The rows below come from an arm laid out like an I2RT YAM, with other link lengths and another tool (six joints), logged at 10 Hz.
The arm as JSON. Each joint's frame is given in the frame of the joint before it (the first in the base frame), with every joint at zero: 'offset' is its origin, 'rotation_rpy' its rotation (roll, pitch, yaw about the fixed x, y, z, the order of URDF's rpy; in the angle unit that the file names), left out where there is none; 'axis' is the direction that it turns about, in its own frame. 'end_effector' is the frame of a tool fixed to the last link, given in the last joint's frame.
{
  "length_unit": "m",
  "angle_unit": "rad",
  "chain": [
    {
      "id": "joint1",
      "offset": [
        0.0,
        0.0,
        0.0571
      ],
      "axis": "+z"
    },
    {
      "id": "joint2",
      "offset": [
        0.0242,
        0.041,
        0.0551
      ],
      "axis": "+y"
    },
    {
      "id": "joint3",
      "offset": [
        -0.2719,
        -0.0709,
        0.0
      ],
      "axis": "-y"
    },
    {
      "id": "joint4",
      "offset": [
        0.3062,
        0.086,
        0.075
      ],
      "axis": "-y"
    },
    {
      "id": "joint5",
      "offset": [
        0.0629,
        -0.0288,
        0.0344
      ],
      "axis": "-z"
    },
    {
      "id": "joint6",
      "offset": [
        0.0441,
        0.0,
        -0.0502
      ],
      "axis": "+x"
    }
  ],
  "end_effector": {
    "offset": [
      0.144,
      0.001,
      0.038
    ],
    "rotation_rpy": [
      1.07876,
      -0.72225,
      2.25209
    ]
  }
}
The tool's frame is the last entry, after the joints.
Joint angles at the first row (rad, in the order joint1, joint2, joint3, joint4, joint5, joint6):
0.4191, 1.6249, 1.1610, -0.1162, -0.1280, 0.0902
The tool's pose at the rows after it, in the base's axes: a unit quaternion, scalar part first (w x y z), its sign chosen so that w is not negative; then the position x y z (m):
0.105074, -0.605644, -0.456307, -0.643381, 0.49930, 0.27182, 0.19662
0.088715, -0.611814, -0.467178, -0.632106, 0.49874, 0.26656, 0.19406
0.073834, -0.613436, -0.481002, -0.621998, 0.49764, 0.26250, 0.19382
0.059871, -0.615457, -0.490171, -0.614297, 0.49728, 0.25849, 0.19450
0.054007, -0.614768, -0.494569, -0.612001, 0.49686, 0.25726, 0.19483
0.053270, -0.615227, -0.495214, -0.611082, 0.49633, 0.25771, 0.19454
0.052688, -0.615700, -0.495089, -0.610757, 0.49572, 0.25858, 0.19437
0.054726, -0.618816, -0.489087, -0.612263, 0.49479, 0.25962, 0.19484
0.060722, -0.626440, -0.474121, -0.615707, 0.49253, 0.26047, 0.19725
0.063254, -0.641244, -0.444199, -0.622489, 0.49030, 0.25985, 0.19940
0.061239, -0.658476, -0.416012, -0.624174, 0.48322, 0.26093, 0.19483
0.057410, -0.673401, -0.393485, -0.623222, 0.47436, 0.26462, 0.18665
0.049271, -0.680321, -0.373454, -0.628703, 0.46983, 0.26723, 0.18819
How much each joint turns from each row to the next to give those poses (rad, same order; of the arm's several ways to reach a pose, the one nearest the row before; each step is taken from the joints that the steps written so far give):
0.0007, -0.0046, 0.0004, -0.0057, 0.0256, -0.0156
0.0008, -0.0023, 0.0076, -0.0347, 0.0320, -0.0263
0.0007, -0.0045, 0.0080, -0.0313, 0.0263, -0.0332
0.0012, -0.0039, 0.0077, -0.0244, 0.0267, -0.0229
0.0011, -0.0026, 0.0000, -0.0049, 0.0107, -0.0111
0.0023, 0.0000, 0.0003, -0.0023, 0.0035, 0.0000
0.0035, 0.0000, 0.0000, -0.0008, 0.0042, 0.0023
0.0045, -0.0016, -0.0003, -0.0008, 0.0030, 0.0172
0.0065, -0.0072, 0.0000, -0.0068, 0.0019, 0.0400
0.0134, -0.0092, -0.0050, -0.0004, 0.0221, 0.0752
0.0274, -0.0110, -0.0206, 0.0011, 0.0428, 0.0793
0.0351, -0.0054, -0.0237, 0.0042, 0.0484, 0.0717
0.0286, -0.0049, -0.0049, 0.0035, 0.0485, 0.0554

